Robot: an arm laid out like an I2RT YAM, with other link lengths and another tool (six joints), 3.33 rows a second.
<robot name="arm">
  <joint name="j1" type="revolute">
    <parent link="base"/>
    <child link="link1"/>
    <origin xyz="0 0 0.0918" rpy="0 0 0"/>
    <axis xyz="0 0 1"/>
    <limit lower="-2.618" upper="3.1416"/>
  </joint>
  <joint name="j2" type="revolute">
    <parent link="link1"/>
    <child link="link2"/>
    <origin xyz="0.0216 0.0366 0.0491" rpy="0 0 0"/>
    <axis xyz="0 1 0"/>
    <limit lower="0" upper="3.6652"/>
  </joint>
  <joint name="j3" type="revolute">
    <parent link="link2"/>
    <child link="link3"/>
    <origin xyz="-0.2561 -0.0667 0" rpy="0 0 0"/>
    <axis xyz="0 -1 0"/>
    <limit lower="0" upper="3.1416"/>
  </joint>
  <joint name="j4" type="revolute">
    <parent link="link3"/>
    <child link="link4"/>
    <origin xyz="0.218 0.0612 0.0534" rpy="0 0 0"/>
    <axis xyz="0 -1 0"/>
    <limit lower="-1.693" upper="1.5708"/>
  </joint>
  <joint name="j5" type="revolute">
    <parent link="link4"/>
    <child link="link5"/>
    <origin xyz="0.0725 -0.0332 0.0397" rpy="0 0 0"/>
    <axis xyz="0 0 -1"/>
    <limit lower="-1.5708" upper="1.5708"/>
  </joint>
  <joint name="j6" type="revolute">
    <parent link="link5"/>
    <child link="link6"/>
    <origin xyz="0.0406 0 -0.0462" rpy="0 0 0"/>
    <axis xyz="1 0 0"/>
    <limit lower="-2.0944" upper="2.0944"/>
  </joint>
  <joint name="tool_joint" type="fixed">
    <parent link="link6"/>
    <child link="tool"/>
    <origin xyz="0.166 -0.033 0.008" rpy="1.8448 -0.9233 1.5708"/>
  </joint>
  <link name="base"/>
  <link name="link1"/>
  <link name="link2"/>
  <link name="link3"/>
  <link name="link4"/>
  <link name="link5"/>
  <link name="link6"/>
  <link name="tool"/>
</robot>
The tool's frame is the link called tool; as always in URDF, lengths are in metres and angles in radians.
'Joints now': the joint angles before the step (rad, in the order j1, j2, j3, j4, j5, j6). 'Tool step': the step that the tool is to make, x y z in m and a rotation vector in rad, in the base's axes. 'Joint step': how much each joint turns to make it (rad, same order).
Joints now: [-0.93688 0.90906 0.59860 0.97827 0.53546 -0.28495]
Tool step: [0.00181 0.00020 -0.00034 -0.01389 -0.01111 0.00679]
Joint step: [0.00574 0.01592 -0.01016 0.04315 -0.00039 0.00137]
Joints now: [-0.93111 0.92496 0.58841 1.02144 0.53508 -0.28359]
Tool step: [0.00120 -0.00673 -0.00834 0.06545 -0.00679 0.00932]
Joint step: [0.00496 -0.01980 0.02854 -0.11996 0.02351 0.04471]
